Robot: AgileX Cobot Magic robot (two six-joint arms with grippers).
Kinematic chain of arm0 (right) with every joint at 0, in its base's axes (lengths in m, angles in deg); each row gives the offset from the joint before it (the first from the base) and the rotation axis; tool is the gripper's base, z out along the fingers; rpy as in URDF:
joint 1: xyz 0 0 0.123 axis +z
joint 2: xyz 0 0 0 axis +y
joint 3: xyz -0.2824 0 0.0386 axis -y
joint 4: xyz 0.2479 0 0.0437 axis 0.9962 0 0.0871
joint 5: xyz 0 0 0 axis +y
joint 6: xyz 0.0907 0 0.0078 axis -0.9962 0 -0.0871
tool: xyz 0 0 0 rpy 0 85 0
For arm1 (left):
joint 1: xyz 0 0 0.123 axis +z
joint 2: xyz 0 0 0 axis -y
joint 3: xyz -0.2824 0 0.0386 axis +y
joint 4: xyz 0.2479 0 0.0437 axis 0.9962 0 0.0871
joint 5: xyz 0 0 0 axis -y
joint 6: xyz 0.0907 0 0.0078 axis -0.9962 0 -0.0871
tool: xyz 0 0 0 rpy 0 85 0
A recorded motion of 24 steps. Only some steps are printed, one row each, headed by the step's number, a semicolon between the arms.
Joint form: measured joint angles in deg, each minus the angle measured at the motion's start. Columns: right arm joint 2, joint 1, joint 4, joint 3, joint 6, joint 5; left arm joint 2, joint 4, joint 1, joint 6, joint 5, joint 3.
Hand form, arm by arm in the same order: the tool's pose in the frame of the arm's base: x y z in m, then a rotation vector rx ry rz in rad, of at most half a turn. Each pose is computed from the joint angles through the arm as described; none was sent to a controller.
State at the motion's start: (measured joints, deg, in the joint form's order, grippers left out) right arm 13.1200 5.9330 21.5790 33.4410 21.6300 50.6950; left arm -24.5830 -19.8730 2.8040 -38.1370 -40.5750 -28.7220
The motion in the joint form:
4: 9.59 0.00 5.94 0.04 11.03 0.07; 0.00 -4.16 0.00 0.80 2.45 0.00
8: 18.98 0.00 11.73 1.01 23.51 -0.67; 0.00 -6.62 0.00 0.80 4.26 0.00
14: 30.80 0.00 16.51 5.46 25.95 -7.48; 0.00 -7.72 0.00 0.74 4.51 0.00
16: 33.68 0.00 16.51 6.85 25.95 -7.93; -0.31 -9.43 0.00 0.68 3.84 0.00
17: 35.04 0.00 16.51 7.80 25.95 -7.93; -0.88 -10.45 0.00 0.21 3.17 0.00
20: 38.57 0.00 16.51 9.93 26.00 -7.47; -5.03 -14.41 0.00 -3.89 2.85 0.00
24: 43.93 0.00 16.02 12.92 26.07 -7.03; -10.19 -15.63 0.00 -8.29 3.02 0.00
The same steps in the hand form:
4: 0.0584 0.0389 0.3123 -0.5806 2.0137 0.2985; 0.0832 -0.0189 0.2976 0.4237 1.9724 -0.0280
8: 0.0881 0.0477 0.3092 -0.7542 2.0394 0.3211; 0.0845 -0.0200 0.3010 0.3875 1.9394 -0.0594
14: 0.1356 0.0528 0.3194 -0.6775 2.0533 0.3612; 0.0846 -0.0208 0.3017 0.3767 1.9323 -0.0768
16: 0.1468 0.0536 0.3201 -0.6726 2.0739 0.3643; 0.0850 -0.0226 0.3012 0.3683 1.9412 -0.1140
17: 0.1520 0.0542 0.3217 -0.6726 2.0809 0.3664; 0.0863 -0.0238 0.3000 0.3729 1.9548 -0.1353
20: 0.1652 0.0559 0.3230 -0.6788 2.1091 0.3782; 0.0986 -0.0266 0.2951 0.4061 1.9989 -0.1837
24: 0.1860 0.0579 0.3218 -0.6907 2.1551 0.3862; 0.1139 -0.0267 0.2865 0.4653 2.0602 -0.1835

